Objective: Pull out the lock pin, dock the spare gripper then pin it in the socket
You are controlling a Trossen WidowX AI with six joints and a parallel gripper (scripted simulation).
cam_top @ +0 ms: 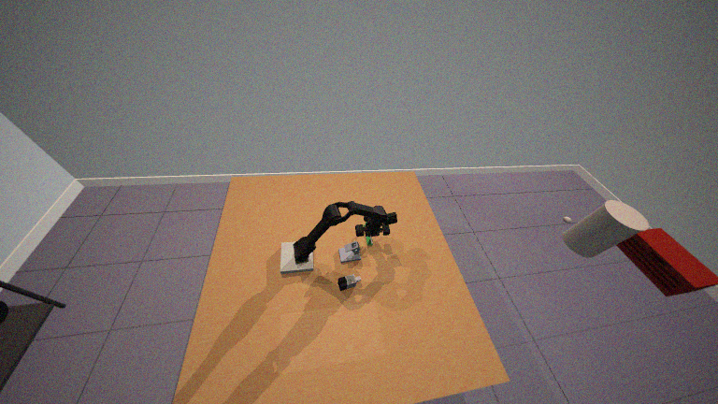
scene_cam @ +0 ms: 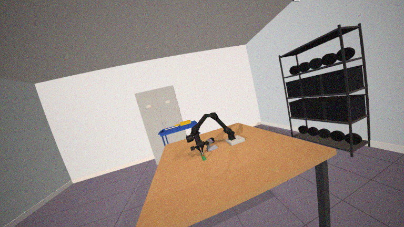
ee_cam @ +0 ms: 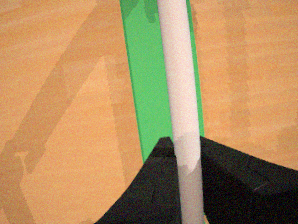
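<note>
The green strip lies 20 mm to the left of my gripper tip. Also, from my gripper tip: spare gripper (230 mm to the right, 180 mm behind); then grey mount (130 mm behind, 80 mm to the right, 30 mm above).
</note>
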